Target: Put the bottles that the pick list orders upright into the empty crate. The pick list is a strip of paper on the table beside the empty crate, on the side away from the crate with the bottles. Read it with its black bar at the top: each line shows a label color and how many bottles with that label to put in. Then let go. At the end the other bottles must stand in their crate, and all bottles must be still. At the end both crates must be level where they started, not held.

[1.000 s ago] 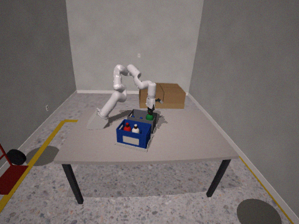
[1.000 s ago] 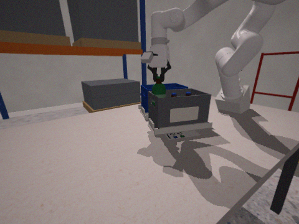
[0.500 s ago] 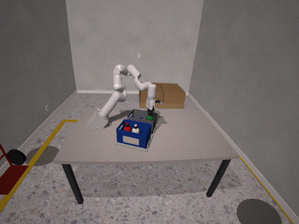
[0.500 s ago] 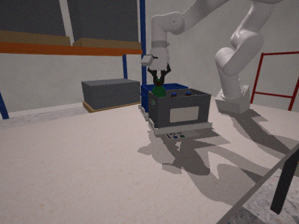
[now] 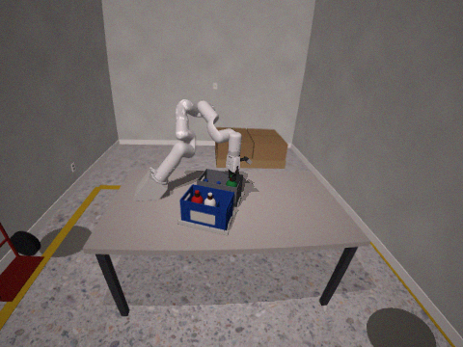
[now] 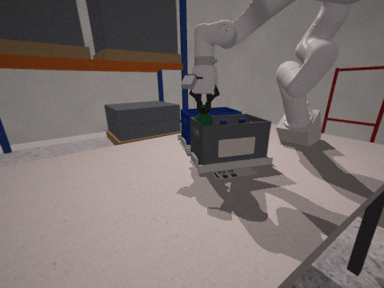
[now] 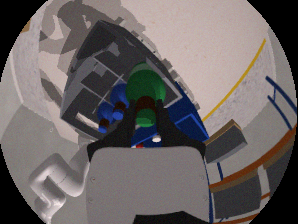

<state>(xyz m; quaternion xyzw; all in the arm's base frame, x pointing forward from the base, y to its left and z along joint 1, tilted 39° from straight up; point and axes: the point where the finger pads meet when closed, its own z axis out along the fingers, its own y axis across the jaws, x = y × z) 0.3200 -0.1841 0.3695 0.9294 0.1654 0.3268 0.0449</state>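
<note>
My gripper is now 7 cm above the green-label bottle. Also, from my hand: blue crate 17 cm behind, 14 cm to the right, 14 cm below; then white-capped bottle 15 cm behind, 14 cm below, 9 cm to the right; then grey crate 14 cm below, 8 cm to the left, 6 cm behind.
</note>
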